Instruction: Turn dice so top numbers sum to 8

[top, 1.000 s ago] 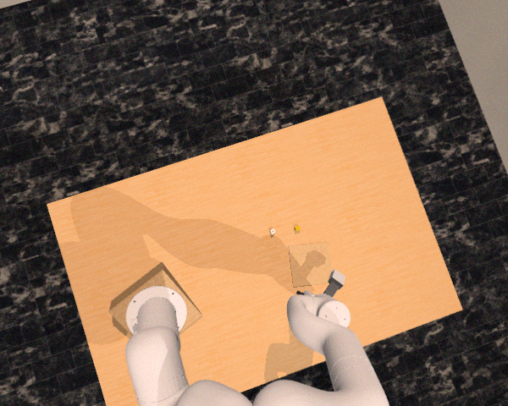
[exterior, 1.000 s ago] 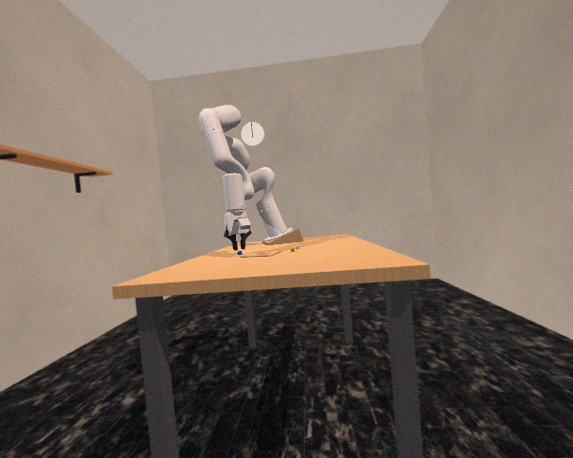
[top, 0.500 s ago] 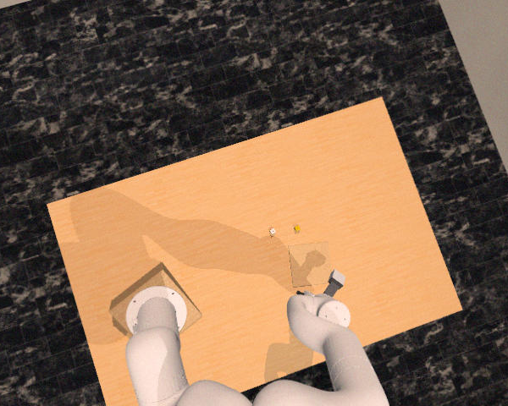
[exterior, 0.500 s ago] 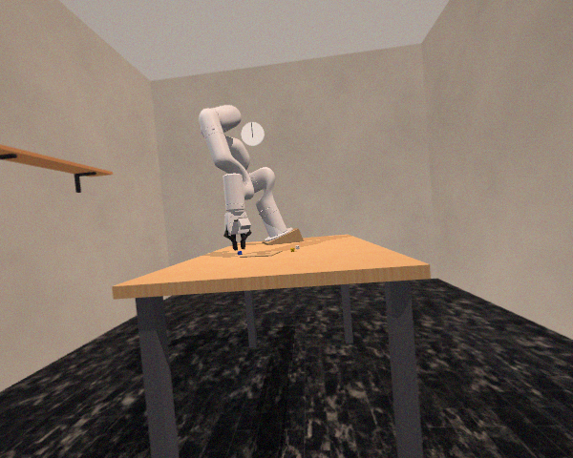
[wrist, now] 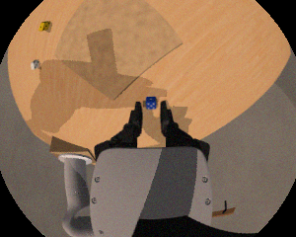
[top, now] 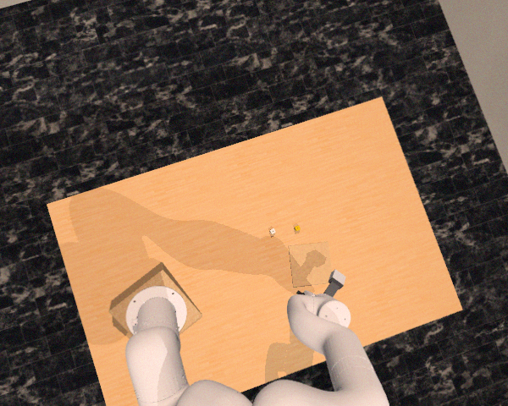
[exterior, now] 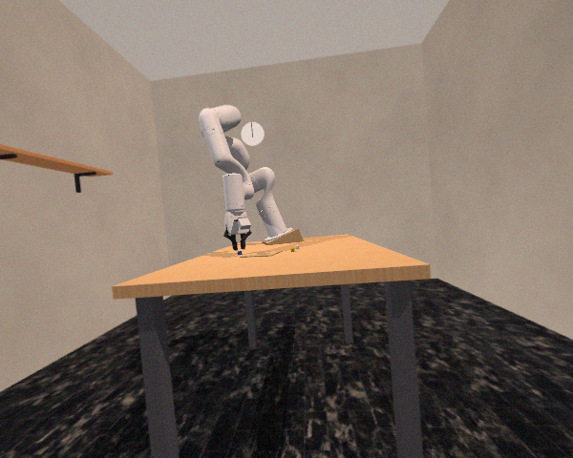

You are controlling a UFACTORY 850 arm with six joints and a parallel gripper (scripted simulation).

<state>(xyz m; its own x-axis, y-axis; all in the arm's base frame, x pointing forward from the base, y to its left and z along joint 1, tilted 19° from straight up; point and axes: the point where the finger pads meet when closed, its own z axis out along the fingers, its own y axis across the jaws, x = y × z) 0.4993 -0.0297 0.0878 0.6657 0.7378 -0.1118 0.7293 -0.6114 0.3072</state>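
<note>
The blue die is 30 mm below my hand. Round my hand: white die 80 mm behind, 250 mm to the left, 30 mm below; then tan mat 30 mm ahead, 110 mm to the left, 40 mm below; then yellow die 10 mm ahead, 240 mm to the left, 30 mm below.
</note>
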